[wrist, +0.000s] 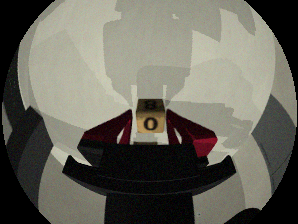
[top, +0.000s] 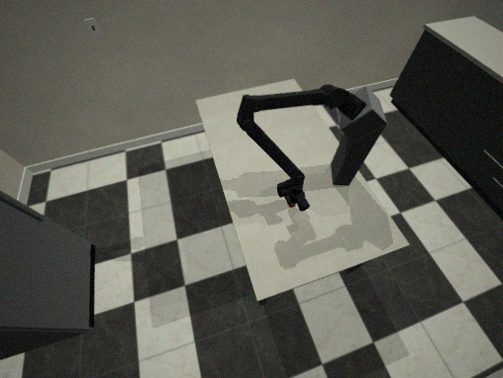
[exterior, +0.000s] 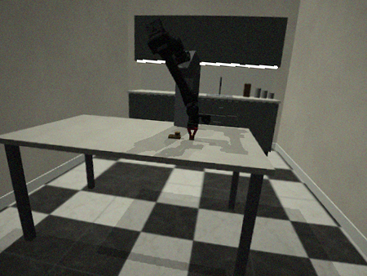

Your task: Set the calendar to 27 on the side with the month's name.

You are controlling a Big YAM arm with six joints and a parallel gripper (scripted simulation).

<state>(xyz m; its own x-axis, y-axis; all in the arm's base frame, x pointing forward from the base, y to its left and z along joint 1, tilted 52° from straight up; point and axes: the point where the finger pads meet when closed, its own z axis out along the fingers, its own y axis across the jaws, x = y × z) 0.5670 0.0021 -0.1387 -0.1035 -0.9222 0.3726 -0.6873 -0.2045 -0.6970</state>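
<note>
The wooden tray is 110 mm to the right of my hand, 20 mm behind it and 10 mm below it.
</note>
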